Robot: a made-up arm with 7 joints. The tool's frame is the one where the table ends. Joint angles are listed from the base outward.
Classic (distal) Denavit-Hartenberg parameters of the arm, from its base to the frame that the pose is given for. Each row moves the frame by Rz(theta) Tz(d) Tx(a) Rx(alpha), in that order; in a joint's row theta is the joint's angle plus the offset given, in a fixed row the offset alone. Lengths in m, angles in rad.
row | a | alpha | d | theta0
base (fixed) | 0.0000 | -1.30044 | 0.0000 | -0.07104
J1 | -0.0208 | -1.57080 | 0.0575 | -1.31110
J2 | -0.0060 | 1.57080 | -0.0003 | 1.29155
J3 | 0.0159 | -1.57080 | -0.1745 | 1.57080
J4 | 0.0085 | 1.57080 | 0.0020 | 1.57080
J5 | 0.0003 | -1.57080 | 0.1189 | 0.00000
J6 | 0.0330 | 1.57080 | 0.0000 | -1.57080
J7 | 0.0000 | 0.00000 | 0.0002 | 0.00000
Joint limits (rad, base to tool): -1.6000..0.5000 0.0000..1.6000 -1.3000..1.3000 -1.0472..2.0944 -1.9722..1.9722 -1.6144..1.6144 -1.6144..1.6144
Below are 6 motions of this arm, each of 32 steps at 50 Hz.
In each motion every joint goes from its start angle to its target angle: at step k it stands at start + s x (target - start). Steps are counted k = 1, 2, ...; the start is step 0. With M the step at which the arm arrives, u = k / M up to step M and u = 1 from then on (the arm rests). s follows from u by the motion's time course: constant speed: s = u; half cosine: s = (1 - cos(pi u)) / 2; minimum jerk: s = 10 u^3 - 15 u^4 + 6 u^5.
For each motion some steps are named. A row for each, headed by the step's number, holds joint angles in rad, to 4 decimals.
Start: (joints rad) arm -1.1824 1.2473 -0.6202 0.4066 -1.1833 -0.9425 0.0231
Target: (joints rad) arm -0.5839 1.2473 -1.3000 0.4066 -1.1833 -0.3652 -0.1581
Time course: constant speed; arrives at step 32
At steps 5, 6, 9, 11, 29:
5: -1.0889 1.2473 -0.7264 0.4066 -1.1833 -0.8523 -0.0052
6: -1.0702 1.2473 -0.7477 0.4066 -1.1833 -0.8343 -0.0109
9: -1.0141 1.2473 -0.8114 0.4066 -1.1833 -0.7801 -0.0279
11: -0.9767 1.2473 -0.8539 0.4066 -1.1833 -0.7441 -0.0392
29: -0.6400 1.2473 -1.2363 0.4066 -1.1833 -0.4193 -0.1411

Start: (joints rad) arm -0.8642 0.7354 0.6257 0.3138 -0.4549 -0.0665 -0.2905
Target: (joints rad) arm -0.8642 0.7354 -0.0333 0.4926 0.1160 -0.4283 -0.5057
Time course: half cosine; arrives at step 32
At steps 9, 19, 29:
9: -0.8642 0.7354 0.5052 0.3465 -0.3505 -0.1326 -0.3298
19: -0.8642 0.7354 0.2006 0.4292 -0.0866 -0.2999 -0.4293
29: -0.8642 0.7354 -0.0191 0.4888 0.1037 -0.4205 -0.5011

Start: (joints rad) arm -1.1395 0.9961 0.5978 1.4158 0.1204 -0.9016 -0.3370
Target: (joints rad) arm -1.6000 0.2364 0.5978 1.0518 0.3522 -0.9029 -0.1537
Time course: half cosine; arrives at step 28
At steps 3, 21, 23, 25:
3: -1.1524 0.9748 0.5978 1.4056 0.1269 -0.9016 -0.3319
21: -1.5326 0.3477 0.5978 1.1051 0.3183 -0.9027 -0.1805
23: -1.5647 0.2946 0.5978 1.0797 0.3344 -0.9028 -0.1677
25: -1.5871 0.2577 0.5978 1.0620 0.3457 -0.9029 -0.1588

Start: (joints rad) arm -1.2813 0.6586 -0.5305 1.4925 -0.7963 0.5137 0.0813
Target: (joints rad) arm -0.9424 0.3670 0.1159 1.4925 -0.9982 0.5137 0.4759
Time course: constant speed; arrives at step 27
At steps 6, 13, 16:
6: -1.2060 0.5938 -0.3869 1.4925 -0.8412 0.5137 0.1690
13: -1.1181 0.5182 -0.2193 1.4925 -0.8935 0.5137 0.2713
16: -1.0805 0.4858 -0.1474 1.4925 -0.9159 0.5137 0.3151

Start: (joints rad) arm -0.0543 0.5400 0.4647 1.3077 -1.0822 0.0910 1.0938
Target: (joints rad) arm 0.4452 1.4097 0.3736 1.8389 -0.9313 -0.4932 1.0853
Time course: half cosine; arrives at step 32
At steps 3, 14, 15, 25, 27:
3: -0.0435 0.5587 0.4627 1.3191 -1.0790 0.0784 1.0936
14: 0.1467 0.8900 0.4280 1.5215 -1.0215 -0.1441 1.0904
15: 0.1710 0.9322 0.4236 1.5473 -1.0141 -0.1725 1.0900
25: 0.3885 1.3110 0.3839 1.7786 -0.9484 -0.4269 1.0863
27: 0.4157 1.3584 0.3790 1.8075 -0.9402 -0.4587 1.0858

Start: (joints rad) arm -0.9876 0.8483 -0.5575 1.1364 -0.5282 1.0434 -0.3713
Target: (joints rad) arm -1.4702 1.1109 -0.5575 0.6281 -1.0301 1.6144 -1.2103
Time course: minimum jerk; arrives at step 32
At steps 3, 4, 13, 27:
3: -0.9910 0.8502 -0.5575 1.1328 -0.5318 1.0475 -0.3773
4: -0.9953 0.8525 -0.5575 1.1282 -0.5363 1.0526 -0.3848
13: -1.1460 0.9345 -0.5575 0.9695 -0.6930 1.2309 -0.6467
27: -1.4558 1.1031 -0.5575 0.6432 -1.0152 1.5974 -1.1853

